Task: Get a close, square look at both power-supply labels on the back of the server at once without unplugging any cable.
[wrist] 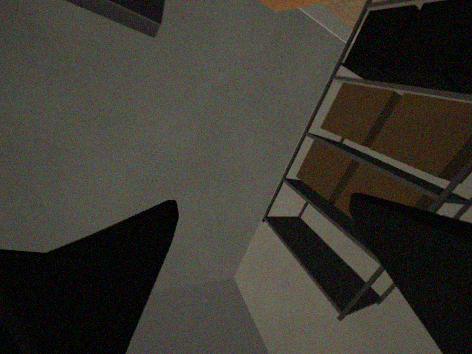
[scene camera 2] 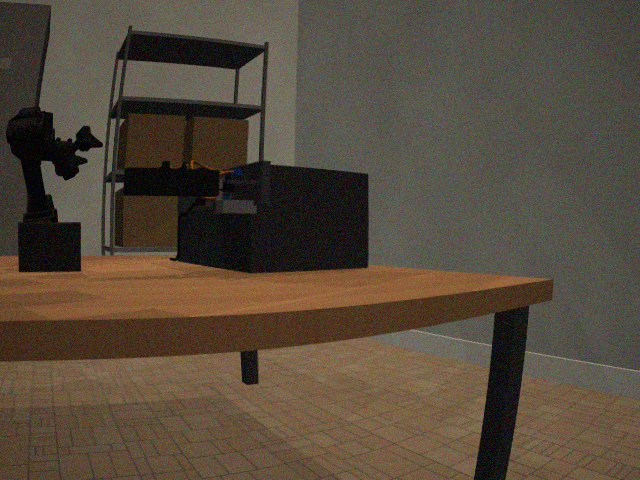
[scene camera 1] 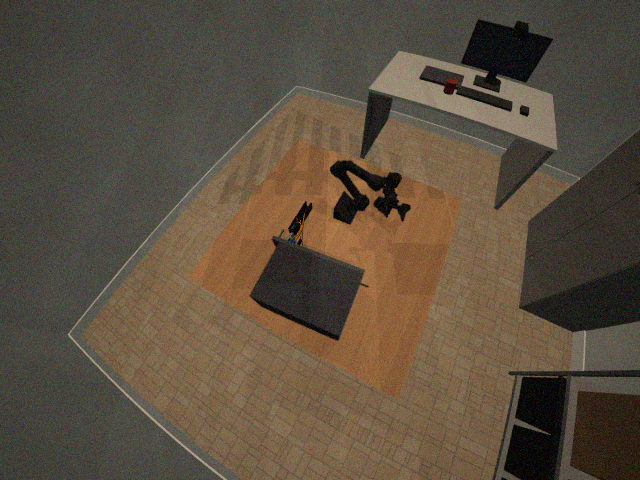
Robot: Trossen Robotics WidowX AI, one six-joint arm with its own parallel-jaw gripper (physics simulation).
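Where they show: gripper, fingertip midpoint: [wrist: 261,204] [scene camera 2: 94,153] [scene camera 1: 395,219]; arm's base, link origin: [scene camera 2: 40,246] [scene camera 1: 349,205].
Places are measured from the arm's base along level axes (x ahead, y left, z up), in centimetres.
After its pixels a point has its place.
The server, a dark box [scene camera 1: 310,291] {x 61.0, y 16.6, z 17.3 cm} [scene camera 2: 315,222] {x 63.7, y -8.1, z 5.3 cm}, stands on the wooden table. Its back side faces the arm in scene camera 1. A long black bar [scene camera 1: 298,221] {x 34.4, y -11.3, z 15.9 cm} [scene camera 2: 170,181] {x 30.1, y -15.2, z 12.9 cm} sticks out from one end of that back, with orange cables [scene camera 2: 202,165] {x 38.2, y -6.5, z 17.3 cm} along it and a blue connector [scene camera 2: 237,171] {x 45.8, y -7.7, z 16.0 cm} beside the server. The power-supply labels cannot be made out in any view. My gripper [scene camera 1: 395,215] {x 11.5, y 30.8, z 25.8 cm} [scene camera 2: 93,152] {x 11.5, y 30.8, z 25.8 cm} [wrist: 261,204] {x 11.5, y 30.8, z 25.8 cm} is open and empty, raised above the table and apart from the server. A dark block [wrist: 125,12] {x 43.7, y 28.1, z 17.3 cm} shows at the top left of the wrist view; I cannot tell whether it is the server.
The table [scene camera 1: 421,268] {x 10.1, y 55.7, z -5.2 cm} [scene camera 2: 439,286] {x 67.6, y -47.9, z -5.2 cm} carries arm and server. A thin dark rod [scene camera 1: 363,284] {x 37.3, y 33.0, z -4.3 cm} juts from the server's right end. A shelf rack [scene camera 2: 264,103] [wrist: 320,105] holds brown boxes [scene camera 2: 155,139] [wrist: 357,107]. A white desk [scene camera 1: 405,67] with a monitor [scene camera 1: 504,49] and a cabinet [scene camera 1: 578,232] stand beyond the table.
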